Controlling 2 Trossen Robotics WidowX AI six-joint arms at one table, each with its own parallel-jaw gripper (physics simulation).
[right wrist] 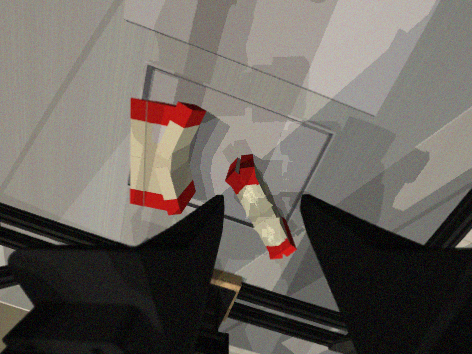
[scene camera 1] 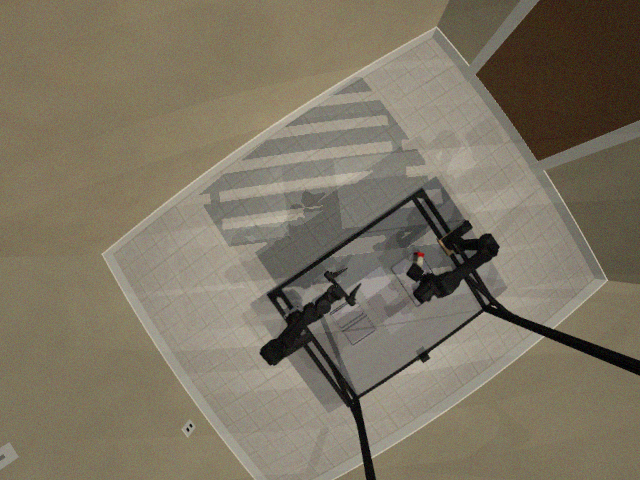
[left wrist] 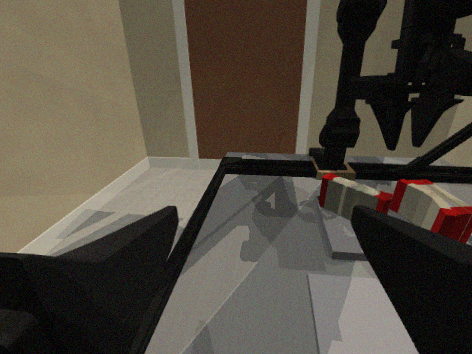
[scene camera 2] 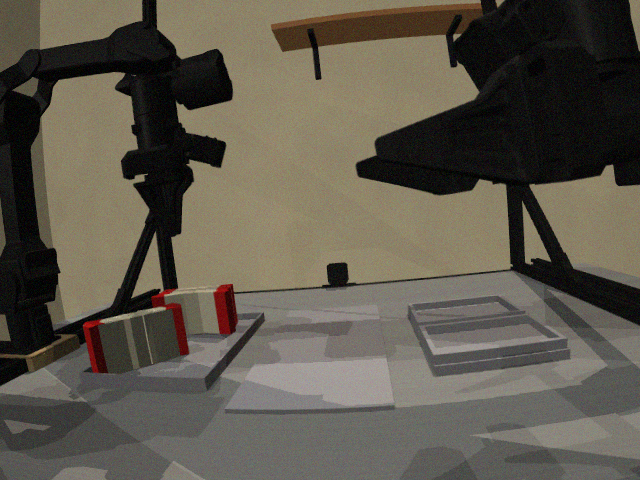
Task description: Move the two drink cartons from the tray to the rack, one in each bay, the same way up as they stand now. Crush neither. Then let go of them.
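Pixels of known places: left gripper, between the fingertips: (scene camera 1: 354,275) (left wrist: 264,214) (scene camera 2: 364,162); right gripper, between the fingertips: (right wrist: 262,201) (scene camera 1: 420,279) (left wrist: 403,148) (scene camera 2: 174,235); left arm's base, origin of its link: (scene camera 1: 296,317); right arm's base, origin of its link: (scene camera 1: 451,242) (left wrist: 332,165) (scene camera 2: 33,344).
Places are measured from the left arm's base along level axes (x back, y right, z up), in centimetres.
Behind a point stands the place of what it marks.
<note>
Two pale cartons with red ends and creased middles rest on the tray (scene camera 2: 232,352) @(x -52.2, y 21.8, z -3.5 cm) (right wrist: 148,80) @(x -52.4, y 38.3, z -3.6 cm), red ends to the sides. The nearer carton (scene camera 2: 136,338) @(x -63.9, y 18.8, z 0.2 cm) (scene camera 1: 419,258) @(x -66.6, y 17.6, z 3.0 cm) (left wrist: 345,195) @(x -64.0, y 18.5, z 1.0 cm) is at the tray's front left in scene camera 2; the farther carton (scene camera 2: 202,312) @(x -59.0, y 31.6, z -0.3 cm) (left wrist: 422,205) @(x -60.8, y 31.7, z 0.6 cm) (right wrist: 182,160) @(x -61.1, y 31.7, z -1.0 cm) stands behind it. My right gripper (scene camera 2: 165,224) @(x -58.1, y 22.8, z 12.5 cm) (left wrist: 403,148) @(x -58.1, y 22.8, z 12.5 cm) (right wrist: 262,201) @(x -58.1, y 22.8, z 12.5 cm) is partly open and empty, pointing down above the cartons; the nearer carton shows between its fingers from above. The two-bay rack (scene camera 2: 496,356) @(x -21.8, y 11.6, z -3.3 cm) (scene camera 1: 353,321) @(x -20.4, y 21.0, z -2.4 cm) holds no carton. My left gripper (scene camera 1: 353,276) @(x -36.2, y 0.2, z 16.5 cm) (scene camera 2: 368,157) @(x -36.2, y 0.2, z 16.5 cm) (left wrist: 264,214) @(x -36.2, y 0.2, z 16.5 cm) is wide open and empty, high beside the rack.
A flat pale sheet (scene camera 2: 320,384) (left wrist: 350,310) lies between tray and rack. A small black box (scene camera 2: 337,273) @(x -36.1, y 59.8, z -1.1 cm) (scene camera 1: 423,354) @(x -36.6, y 59.8, z -1.6 cm) stands at the table's far edge in scene camera 2. Black frame bars (scene camera 1: 346,240) @(x -45.1, y -13.3, z -2.4 cm) border the table. A wall shelf (scene camera 2: 377,25) hangs behind.
</note>
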